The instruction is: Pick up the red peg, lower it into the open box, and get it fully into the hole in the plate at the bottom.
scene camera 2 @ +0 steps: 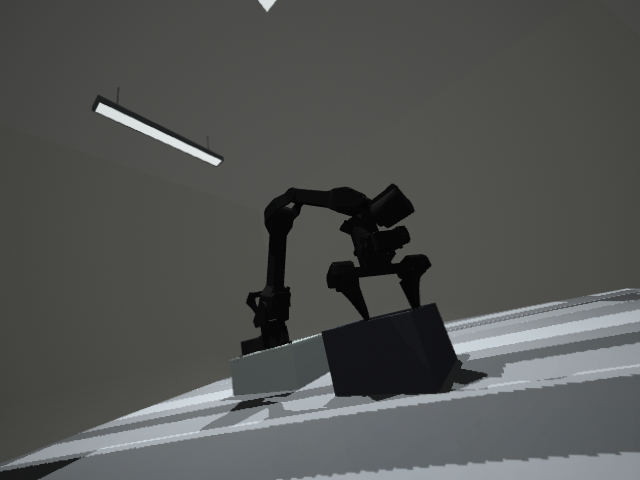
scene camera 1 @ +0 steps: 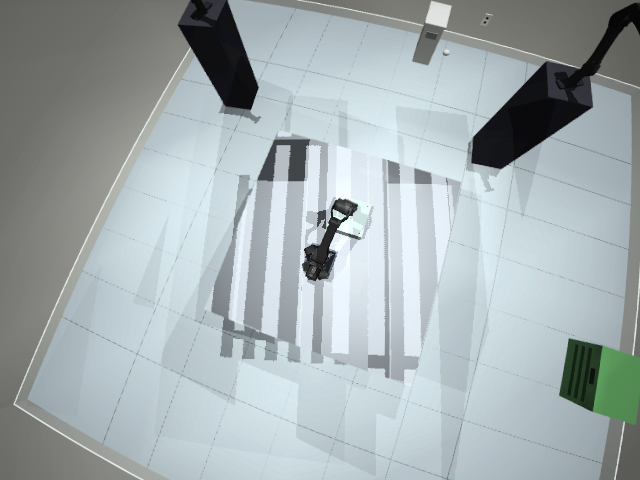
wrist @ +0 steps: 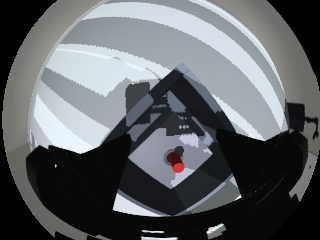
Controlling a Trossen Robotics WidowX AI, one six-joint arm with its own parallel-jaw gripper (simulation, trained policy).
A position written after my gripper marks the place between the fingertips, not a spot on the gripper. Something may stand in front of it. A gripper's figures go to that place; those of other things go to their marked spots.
Scene:
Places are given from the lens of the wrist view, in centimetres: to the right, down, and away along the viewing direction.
my gripper (wrist: pixel 175 136): 1, 2, 10
dark box (wrist: pixel 180 90): 2, -4, 13
light grey plate (wrist: pixel 170 134): 1, 2, 14

